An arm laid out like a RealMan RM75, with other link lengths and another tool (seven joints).
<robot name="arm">
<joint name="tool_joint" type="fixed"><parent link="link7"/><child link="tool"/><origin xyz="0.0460 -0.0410 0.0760" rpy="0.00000 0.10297 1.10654"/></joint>
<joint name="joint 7" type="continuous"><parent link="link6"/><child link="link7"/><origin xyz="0.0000 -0.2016 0.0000" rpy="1.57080 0.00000 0.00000"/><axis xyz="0 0 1"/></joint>
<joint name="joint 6" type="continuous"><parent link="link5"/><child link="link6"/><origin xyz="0.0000 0.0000 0.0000" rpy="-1.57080 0.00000 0.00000"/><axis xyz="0 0 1"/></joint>
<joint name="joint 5" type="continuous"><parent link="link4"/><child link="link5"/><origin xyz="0.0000 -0.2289 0.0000" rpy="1.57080 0.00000 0.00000"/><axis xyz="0 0 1"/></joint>
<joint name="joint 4" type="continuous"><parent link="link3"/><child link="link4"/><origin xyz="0.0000 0.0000 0.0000" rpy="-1.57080 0.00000 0.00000"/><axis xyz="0 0 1"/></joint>
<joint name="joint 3" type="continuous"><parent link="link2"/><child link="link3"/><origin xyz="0.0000 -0.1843 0.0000" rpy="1.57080 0.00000 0.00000"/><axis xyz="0 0 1"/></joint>
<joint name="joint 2" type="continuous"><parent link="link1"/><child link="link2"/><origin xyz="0.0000 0.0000 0.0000" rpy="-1.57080 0.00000 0.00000"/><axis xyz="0 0 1"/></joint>
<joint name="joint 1" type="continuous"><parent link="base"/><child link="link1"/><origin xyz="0.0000 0.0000 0.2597" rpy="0.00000 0.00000 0.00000"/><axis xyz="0 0 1"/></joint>
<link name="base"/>
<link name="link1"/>
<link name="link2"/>
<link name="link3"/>
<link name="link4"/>
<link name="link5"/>
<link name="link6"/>
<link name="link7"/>
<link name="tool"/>
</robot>
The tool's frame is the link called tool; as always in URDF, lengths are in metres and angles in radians. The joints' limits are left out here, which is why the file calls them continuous.
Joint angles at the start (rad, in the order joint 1, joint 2, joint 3, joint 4, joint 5, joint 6, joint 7):
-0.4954, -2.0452, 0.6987, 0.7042, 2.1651, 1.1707, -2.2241
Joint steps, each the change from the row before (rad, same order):
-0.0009, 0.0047, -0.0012, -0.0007, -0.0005, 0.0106, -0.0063
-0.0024, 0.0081, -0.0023, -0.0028, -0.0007, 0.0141, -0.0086
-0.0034, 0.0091, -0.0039, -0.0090, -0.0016, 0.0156, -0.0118
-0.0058, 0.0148, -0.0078, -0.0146, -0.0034, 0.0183, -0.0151
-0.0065, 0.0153, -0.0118, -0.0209, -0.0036, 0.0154, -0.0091
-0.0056, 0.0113, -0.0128, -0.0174, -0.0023, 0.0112, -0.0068
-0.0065, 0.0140, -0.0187, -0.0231, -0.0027, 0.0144, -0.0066
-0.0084, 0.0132, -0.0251, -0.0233, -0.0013, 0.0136, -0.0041
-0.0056, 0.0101, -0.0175, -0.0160, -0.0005, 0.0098, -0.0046
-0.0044, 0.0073, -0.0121, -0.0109, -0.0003, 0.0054, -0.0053
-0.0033, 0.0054, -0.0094, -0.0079, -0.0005, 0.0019, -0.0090
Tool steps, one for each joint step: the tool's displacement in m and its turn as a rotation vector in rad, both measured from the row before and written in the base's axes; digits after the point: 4 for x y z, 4 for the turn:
0.0008, -0.0008, 0.0005, -0.0050, -0.0064, 0.0014
0.0009, -0.0008, 0.0011, -0.0064, -0.0083, 0.0023
0.0005, -0.0017, -0.0002, -0.0091, -0.0147, 0.0076
0.0000, -0.0014, 0.0014, -0.0077, -0.0192, 0.0116
-0.0008, -0.0015, 0.0012, -0.0055, -0.0195, 0.0120
-0.0006, -0.0009, 0.0012, -0.0020, -0.0173, 0.0107
-0.0008, -0.0013, 0.0015, -0.0013, -0.0232, 0.0134
0.0000, -0.0002, 0.0025, 0.0034, -0.0247, 0.0117
-0.0001, -0.0001, 0.0021, 0.0025, -0.0176, 0.0091
-0.0001, 0.0003, 0.0018, 0.0029, -0.0123, 0.0077
-0.0006, 0.0005, 0.0017, 0.0039, -0.0112, 0.0107

